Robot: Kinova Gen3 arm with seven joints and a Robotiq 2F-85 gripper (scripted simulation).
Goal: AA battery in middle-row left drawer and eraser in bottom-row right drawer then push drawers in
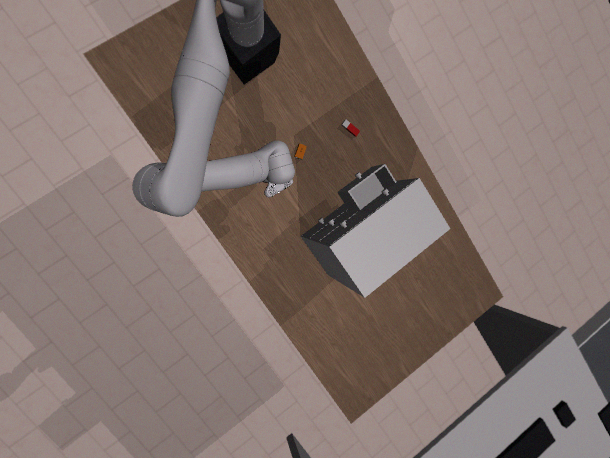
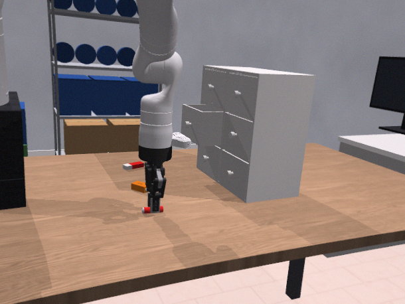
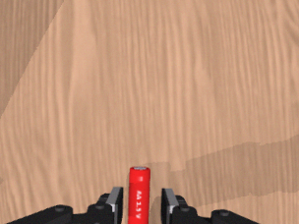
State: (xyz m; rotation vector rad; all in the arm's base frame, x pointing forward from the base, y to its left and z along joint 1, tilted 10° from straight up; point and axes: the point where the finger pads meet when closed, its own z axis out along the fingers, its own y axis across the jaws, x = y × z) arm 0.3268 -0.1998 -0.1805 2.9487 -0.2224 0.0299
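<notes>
Now: hand 20 mm above the AA battery. The rest, counted from my hand: eraser 350 mm to the left, 50 mm ahead, 20 mm below; orange battery 140 mm to the left, 20 mm below, 20 mm ahead.
</notes>
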